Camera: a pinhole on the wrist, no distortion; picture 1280 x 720 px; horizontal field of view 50.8 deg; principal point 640.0 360.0 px. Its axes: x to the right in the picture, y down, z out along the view. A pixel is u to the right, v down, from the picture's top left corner.
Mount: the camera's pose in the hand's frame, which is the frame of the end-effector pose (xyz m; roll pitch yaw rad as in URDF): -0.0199 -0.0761 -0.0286 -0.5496 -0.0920 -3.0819
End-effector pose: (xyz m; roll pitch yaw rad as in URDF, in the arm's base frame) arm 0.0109 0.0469 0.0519 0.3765 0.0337 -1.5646
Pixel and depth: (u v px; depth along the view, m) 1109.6 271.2 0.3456
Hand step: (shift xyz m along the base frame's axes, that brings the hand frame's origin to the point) -0.3318 0.0937 0.1818
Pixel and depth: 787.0 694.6 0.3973
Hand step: -0.4386 0.0129 0.1083
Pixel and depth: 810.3 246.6 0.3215
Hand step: -0.3025 0.0178 0.1631
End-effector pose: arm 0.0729 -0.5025 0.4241 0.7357 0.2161 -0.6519
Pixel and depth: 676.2 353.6 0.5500
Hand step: -0.3065 -0.4732 0.0787
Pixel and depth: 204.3 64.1 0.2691
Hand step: -0.0781 -0.2771 0.0361
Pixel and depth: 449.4 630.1 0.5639
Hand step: -0.2727 -0.5445 -0.0489
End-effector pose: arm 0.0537 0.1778 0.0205 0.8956 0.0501 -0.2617
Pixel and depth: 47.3 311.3 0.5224
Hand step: 0.1237 -0.5640 -0.0079
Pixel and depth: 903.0 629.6 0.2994
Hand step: -0.1347 -0.3101 -0.0955
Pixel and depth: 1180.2 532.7 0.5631
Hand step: -0.3385 -0.5451 -0.0654
